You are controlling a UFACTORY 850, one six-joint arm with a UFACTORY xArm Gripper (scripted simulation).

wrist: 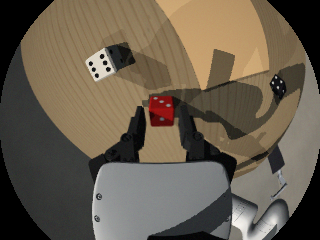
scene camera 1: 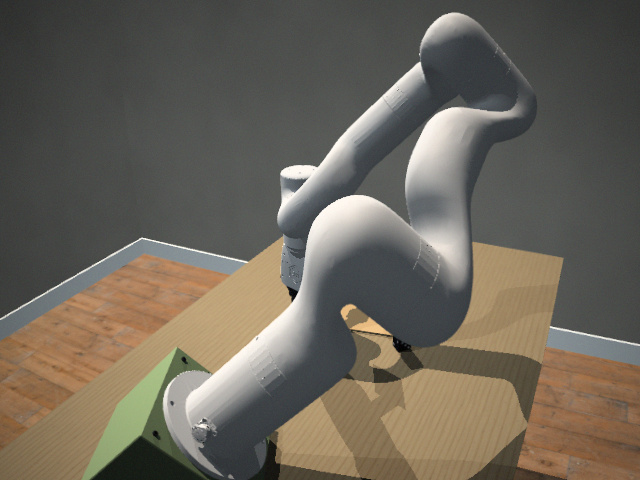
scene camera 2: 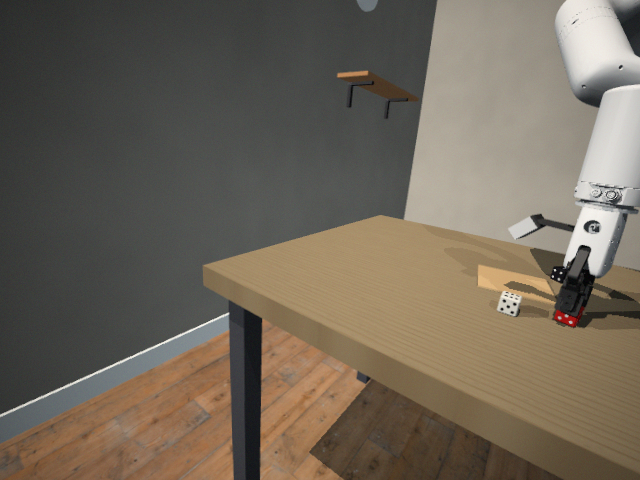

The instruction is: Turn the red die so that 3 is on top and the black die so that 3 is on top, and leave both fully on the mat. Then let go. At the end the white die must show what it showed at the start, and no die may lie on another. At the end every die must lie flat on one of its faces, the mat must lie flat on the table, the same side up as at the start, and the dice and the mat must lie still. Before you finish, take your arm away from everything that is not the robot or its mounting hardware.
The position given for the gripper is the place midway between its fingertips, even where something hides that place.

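Observation:
Scene camera 2 takes in the gripper [scene camera 2: 569,308] together with a tan mat [scene camera 2: 532,288]. In scene camera 1 the mat is visible [scene camera 1: 356,320], and so is the gripper [scene camera 1: 305,314]. The wrist view has a red die [wrist: 161,108] along with the gripper [wrist: 162,114].

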